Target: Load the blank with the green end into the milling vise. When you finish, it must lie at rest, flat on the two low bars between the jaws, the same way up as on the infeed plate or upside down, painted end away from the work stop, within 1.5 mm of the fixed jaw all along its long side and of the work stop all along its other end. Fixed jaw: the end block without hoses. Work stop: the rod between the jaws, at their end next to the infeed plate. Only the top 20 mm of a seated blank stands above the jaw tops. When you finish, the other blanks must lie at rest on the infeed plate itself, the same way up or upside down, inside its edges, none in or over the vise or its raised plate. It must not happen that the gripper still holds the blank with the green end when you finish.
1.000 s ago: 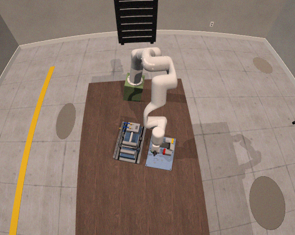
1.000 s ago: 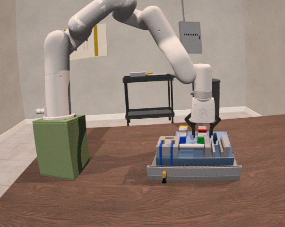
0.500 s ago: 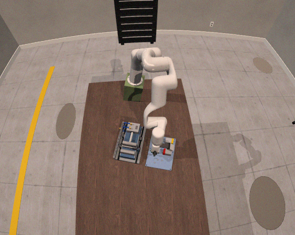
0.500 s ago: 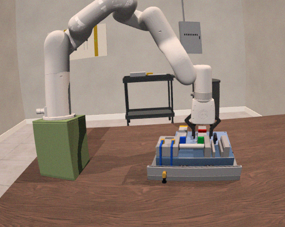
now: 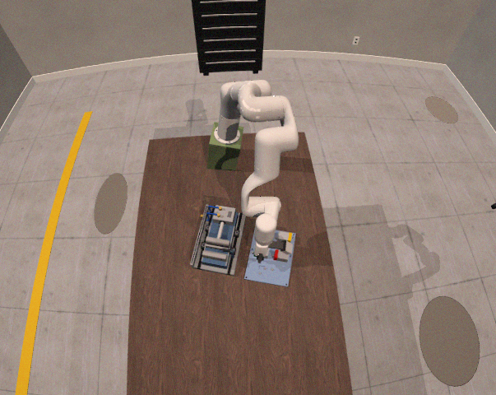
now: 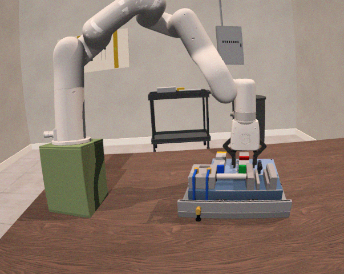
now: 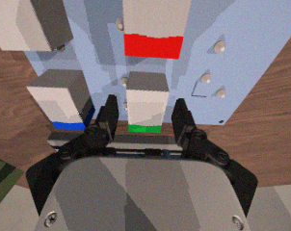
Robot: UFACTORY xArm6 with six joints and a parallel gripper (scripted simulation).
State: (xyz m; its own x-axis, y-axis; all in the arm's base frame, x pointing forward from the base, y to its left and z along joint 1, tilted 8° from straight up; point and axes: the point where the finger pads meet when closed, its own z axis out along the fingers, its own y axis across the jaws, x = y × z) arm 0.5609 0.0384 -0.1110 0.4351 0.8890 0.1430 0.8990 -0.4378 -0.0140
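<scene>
The green-ended blank lies 20 mm below my hand. The rest, counted from my hand: yellow-ended blank: 120 mm to the left, 40 mm behind, 20 mm below; red-ended blank: 80 mm to the left, 40 mm ahead, 20 mm below; blue-ended blank: 80 mm behind, 40 mm to the left, 20 mm below.
</scene>
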